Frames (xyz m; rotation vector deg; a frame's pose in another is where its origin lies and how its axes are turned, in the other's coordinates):
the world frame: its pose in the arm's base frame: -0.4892 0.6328 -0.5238 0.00 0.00 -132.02
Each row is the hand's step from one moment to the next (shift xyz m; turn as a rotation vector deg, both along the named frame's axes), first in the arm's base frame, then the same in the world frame.
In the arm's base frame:
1: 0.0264 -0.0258 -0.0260 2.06 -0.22 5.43
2: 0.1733 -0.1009 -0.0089 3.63 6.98 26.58
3: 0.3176 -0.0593 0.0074 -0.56 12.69 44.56
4: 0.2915 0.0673 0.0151 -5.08 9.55 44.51
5: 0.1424 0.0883 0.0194 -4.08 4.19 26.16
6: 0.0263 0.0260 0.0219 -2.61 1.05 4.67
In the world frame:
1: 0.0015 0.0369 -0.0260 -1.22 1.68 5.43
2: -0.0410 0.1963 -0.0089 -7.62 -1.98 26.58
3: -0.1685 0.2756 0.0074 -9.05 -8.91 44.56
4: -0.2451 0.1715 0.0151 -3.69 -10.17 44.51
5: -0.1609 0.0467 0.0194 -0.38 -5.84 26.16
6: -0.0369 0.0021 0.0219 0.97 -2.64 4.67

